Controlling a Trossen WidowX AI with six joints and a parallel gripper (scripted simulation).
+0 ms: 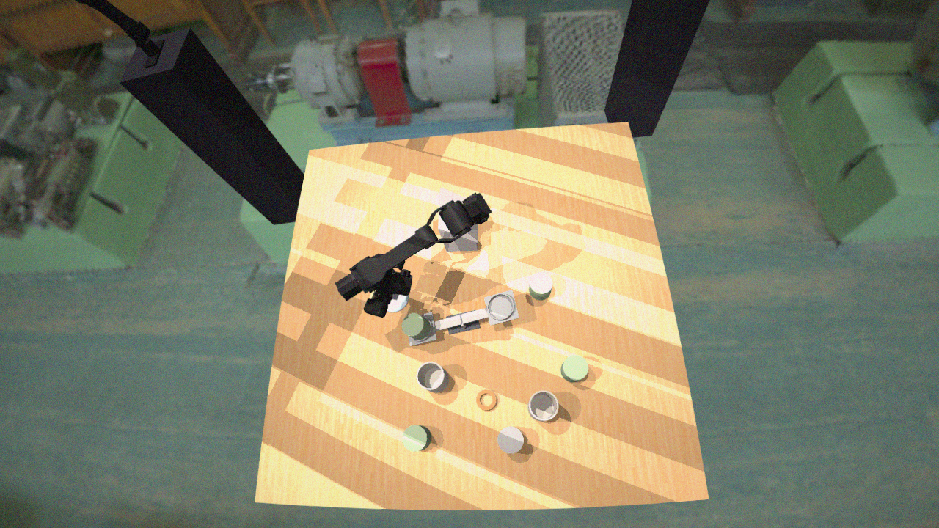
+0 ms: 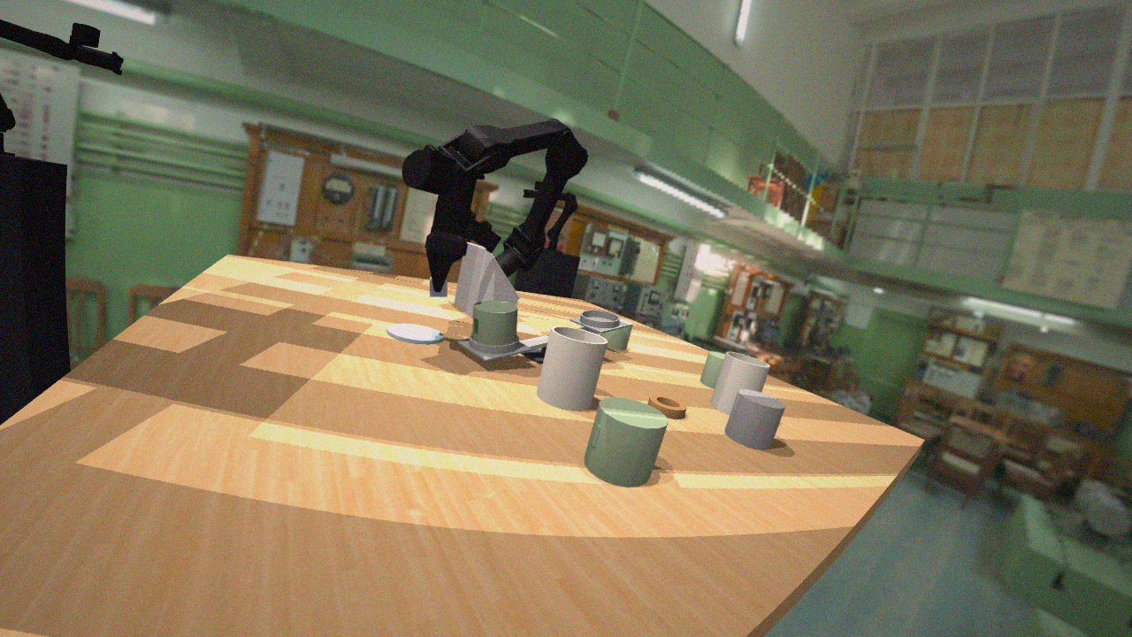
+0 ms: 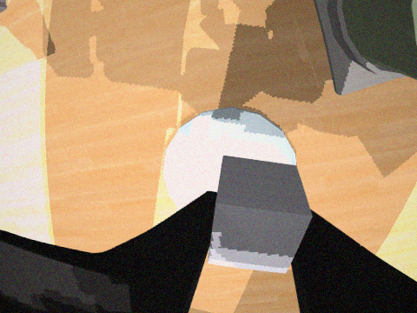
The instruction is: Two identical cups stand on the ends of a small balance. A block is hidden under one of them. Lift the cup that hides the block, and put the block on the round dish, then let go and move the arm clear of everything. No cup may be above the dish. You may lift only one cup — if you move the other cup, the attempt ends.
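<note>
The round light-blue dish is 8 cm below my gripper tip, 2 cm to the right of it and 2 cm behind it. From my gripper tip the other things lie so: grey cylinder (43 cm ahead, 31 cm to the left, 5 cm below); grey block (1 cm above); small grey balance (20 cm to the left, 9 cm ahead, 5 cm below).
</note>
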